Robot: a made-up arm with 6 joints. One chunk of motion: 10 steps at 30 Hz.
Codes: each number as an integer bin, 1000 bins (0 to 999) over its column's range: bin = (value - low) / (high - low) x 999, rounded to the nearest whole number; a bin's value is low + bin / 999 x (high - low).
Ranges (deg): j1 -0.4..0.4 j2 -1.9..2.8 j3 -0.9..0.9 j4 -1.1..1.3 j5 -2..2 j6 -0.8..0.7
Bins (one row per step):
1: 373 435 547 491 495 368
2: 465 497 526 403 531 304
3: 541 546 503 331 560 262
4: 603 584 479 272 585 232
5: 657 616 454 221 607 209
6: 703 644 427 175 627 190
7: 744 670 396 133 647 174
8: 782 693 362 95 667 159
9: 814 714 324 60 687 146
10: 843 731 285 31 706 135
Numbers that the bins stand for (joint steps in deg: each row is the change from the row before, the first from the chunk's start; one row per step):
1: -0.101 0.147 0.086 0.080 -0.018 -0.247
2: -0.028 0.438 0.048 -0.132 0.126 -0.344
3: 0.033 0.669 0.006 -0.305 0.242 -0.407
4: 0.083 0.848 -0.037 -0.447 0.342 -0.452
5: 0.126 0.998 -0.082 -0.569 0.430 -0.486
6: 0.163 1.130 -0.131 -0.680 0.511 -0.515
7: 0.196 1.252 -0.186 -0.780 0.591 -0.539
8: 0.226 1.360 -0.248 -0.872 0.671 -0.561
9: 0.252 1.459 -0.316 -0.956 0.751 -0.581
10: 0.275 1.539 -0.386 -1.026 0.827 -0.597

